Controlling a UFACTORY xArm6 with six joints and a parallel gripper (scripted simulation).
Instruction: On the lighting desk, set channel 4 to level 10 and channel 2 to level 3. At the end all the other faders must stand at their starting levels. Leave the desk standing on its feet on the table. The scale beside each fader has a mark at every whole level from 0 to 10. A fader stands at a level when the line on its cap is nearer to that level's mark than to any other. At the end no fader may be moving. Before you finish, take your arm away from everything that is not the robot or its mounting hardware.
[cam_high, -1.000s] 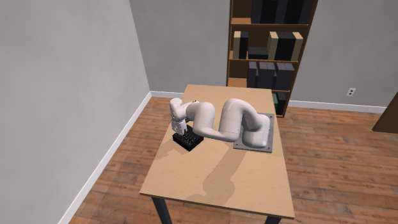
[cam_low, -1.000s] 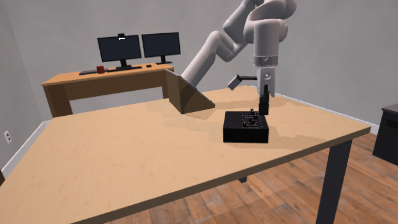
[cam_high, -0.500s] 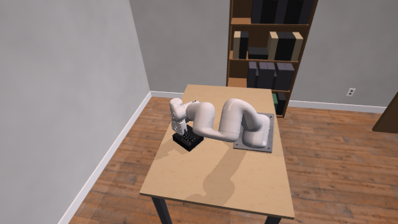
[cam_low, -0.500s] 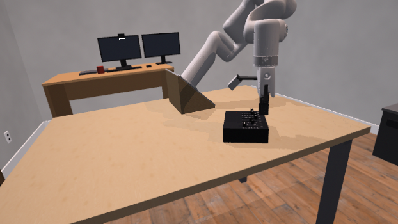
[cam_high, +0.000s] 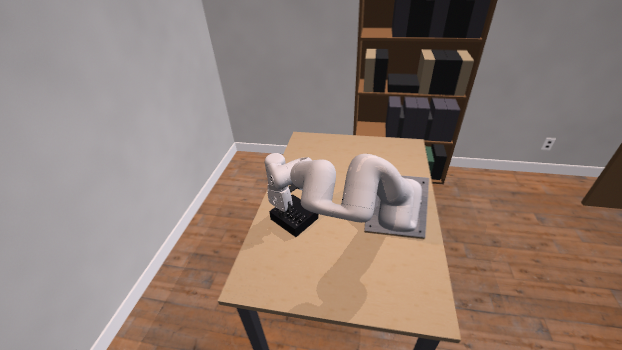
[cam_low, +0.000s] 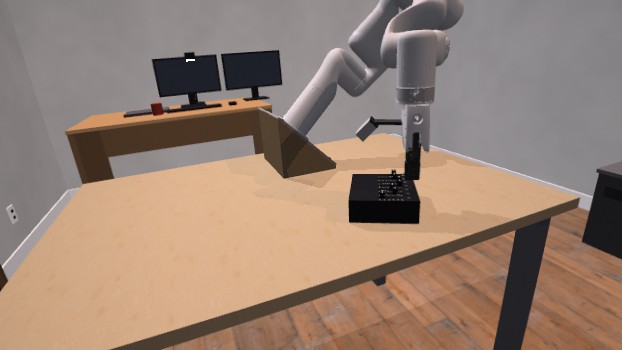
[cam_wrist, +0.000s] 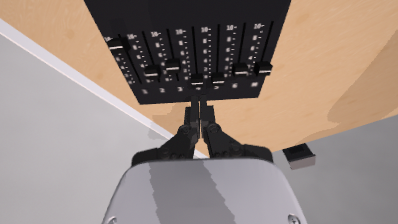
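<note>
Right now the channel 4 cap is 1 cm behind my hand, 2 cm to the right of it and 3 cm below it. From my hand the other things lie so: channel 2 cap 1 cm ahead, 6 cm to the right, 3 cm below; channel 3 cap 1 cm behind, 5 cm to the right, 3 cm below; channel 1 cap 1 cm ahead, 9 cm to the right, 3 cm below.
</note>
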